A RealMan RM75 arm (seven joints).
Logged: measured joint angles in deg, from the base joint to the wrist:
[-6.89 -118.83 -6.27 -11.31 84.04 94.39 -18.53]
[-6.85 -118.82 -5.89 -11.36 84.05 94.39 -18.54]
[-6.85 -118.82 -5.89 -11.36 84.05 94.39 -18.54]
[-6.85 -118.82 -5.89 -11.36 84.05 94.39 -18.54]
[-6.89 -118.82 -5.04 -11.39 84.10 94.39 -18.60]
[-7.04 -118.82 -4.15 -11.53 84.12 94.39 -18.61]
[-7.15 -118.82 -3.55 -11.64 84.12 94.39 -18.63]
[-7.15 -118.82 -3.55 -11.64 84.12 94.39 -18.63]
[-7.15 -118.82 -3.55 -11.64 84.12 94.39 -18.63]
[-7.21 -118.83 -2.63 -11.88 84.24 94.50 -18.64]
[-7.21 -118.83 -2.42 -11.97 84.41 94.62 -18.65]
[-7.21 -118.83 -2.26 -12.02 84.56 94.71 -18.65]
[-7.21 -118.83 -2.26 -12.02 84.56 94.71 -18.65]
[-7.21 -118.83 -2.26 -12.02 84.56 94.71 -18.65]
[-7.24 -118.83 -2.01 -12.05 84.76 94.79 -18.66]
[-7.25 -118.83 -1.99 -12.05 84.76 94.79 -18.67]
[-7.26 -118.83 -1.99 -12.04 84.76 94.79 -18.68]
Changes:
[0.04 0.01 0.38 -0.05 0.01 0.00 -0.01]
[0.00 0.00 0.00 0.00 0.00 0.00 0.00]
[0.00 0.00 0.00 0.00 0.00 0.00 0.00]
[-0.04 0.00 0.85 -0.03 0.05 0.00 -0.06]
[-0.15 0.00 0.89 -0.14 0.02 0.00 -0.01]
[-0.11 0.00 0.60 -0.11 0.00 0.00 -0.02]
[0.00 0.00 0.00 0.00 0.00 0.00 0.00]
[0.00 0.00 0.00 0.00 0.00 0.00 0.00]
[-0.06 -0.01 0.92 -0.24 0.12 0.11 -0.01]
[0.00 0.00 0.21 -0.09 0.17 0.12 -0.01]
[0.00 0.00 0.16 -0.05 0.15 0.09 0.00]
[0.00 0.00 0.00 0.00 0.00 0.00 0.00]
[0.00 0.00 0.00 0.00 0.00 0.00 0.00]
[-0.03 0.00 0.25 -0.03 0.20 0.08 -0.01]
[-0.01 0.00 0.02 0.00 0.00 0.00 -0.01]
[-0.01 0.00 0.00 0.01 0.00 0.00 -0.01]

